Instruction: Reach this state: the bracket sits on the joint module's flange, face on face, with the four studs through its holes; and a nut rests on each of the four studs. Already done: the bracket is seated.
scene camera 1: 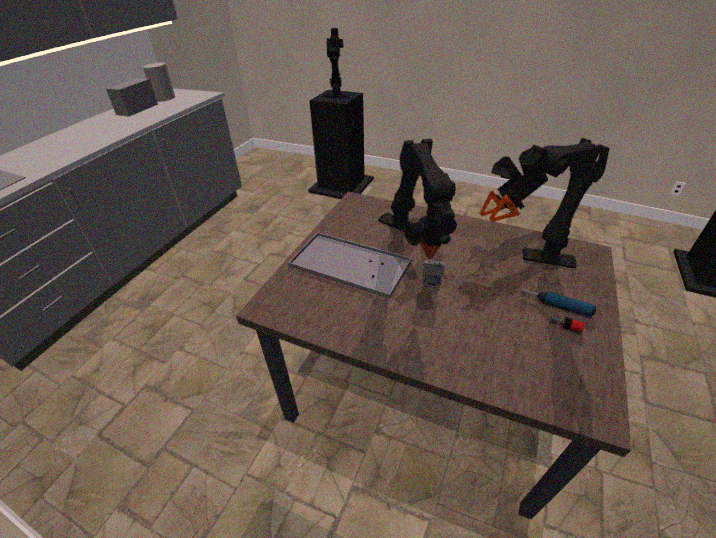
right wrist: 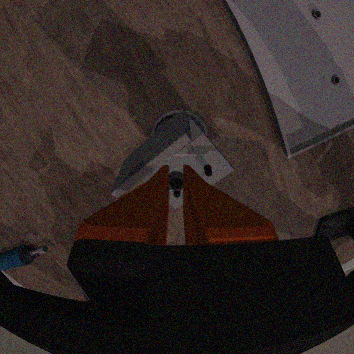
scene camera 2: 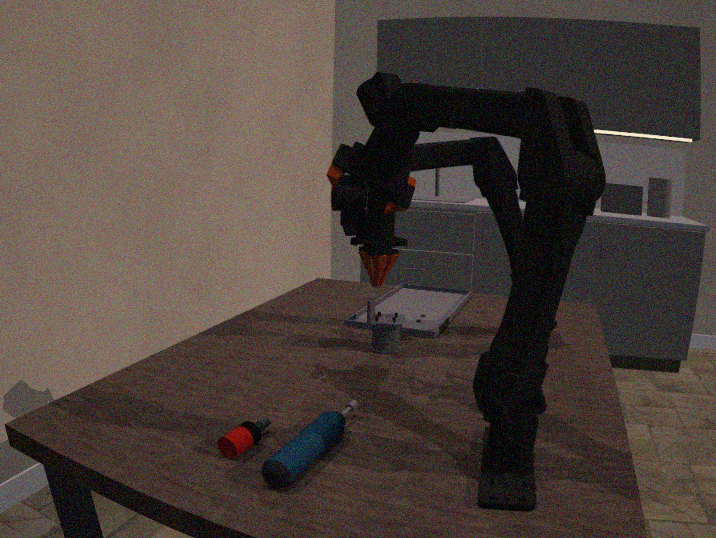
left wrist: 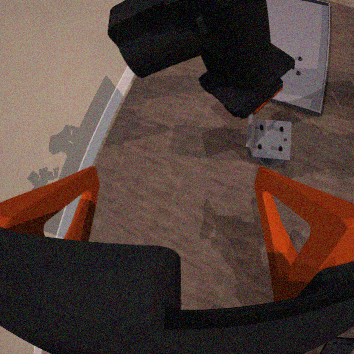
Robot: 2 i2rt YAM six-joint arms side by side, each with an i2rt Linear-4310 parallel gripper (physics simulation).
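Frame: origin at the left arm's base, x ahead, y left, z up, level; centimetres.
Seen in the pictures: left gripper, fingertip midpoint: point(scene camera 1: 485, 217) point(scene camera 2: 359, 199) point(left wrist: 176, 175); right gripper, fingertip midpoint: point(scene camera 1: 429, 257) point(right wrist: 175, 173) point(scene camera 2: 376, 286) point(left wrist: 253, 108); left arm's base, origin of the base link: point(scene camera 1: 548, 258) point(scene camera 2: 506, 466); right arm's base, origin of the base link: point(scene camera 1: 400, 224).
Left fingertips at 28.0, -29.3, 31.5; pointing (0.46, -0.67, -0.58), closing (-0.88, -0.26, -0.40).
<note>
Offsets run from my left fingertips to a thing's top centre, as dx, dy, dz.
The grey bracket point(scene camera 1: 434, 266) point(left wrist: 271, 139) point(right wrist: 220, 162) sits flat on the joint module @(-2.7, -13.2, -24.1) point(scene camera 1: 431, 280) point(scene camera 2: 386, 341); dark studs show through its holes. My right gripper point(scene camera 1: 430, 258) point(scene camera 2: 376, 285) point(right wrist: 175, 173) points down above the bracket, shut on a dark nut @(-0.2, -14.8, -18.3) point(right wrist: 176, 181). In the right wrist view the nut appears close beside one stud @(-4.5, -11.6, -24.1) point(right wrist: 176, 193); it hangs above the plate, apart from it. Loose nuts @(-7.3, -37.6, -30.6) point(scene camera 1: 370, 260) @(-6.8, -33.0, -30.6) point(scene camera 1: 382, 263) @(+1.1, -34.4, -30.6) point(scene camera 1: 372, 276) lie in the tray @(-4.3, -45.1, -29.9) point(scene camera 1: 335, 257) point(scene camera 2: 422, 297). My left gripper point(scene camera 1: 498, 208) point(left wrist: 176, 175) is wide open and empty, raised high, away from the bracket.
A blue screwdriver-like tool @(-2.2, +30.0, -27.4) point(scene camera 1: 567, 303) point(scene camera 2: 306, 448) and a short red-and-black tool @(+7.4, +32.2, -28.1) point(scene camera 1: 570, 324) point(scene camera 2: 239, 439) lie on the table. The bracket's upright wall point(scene camera 2: 370, 310) rises at one edge of its plate. The tray's raised rim is near the module.
</note>
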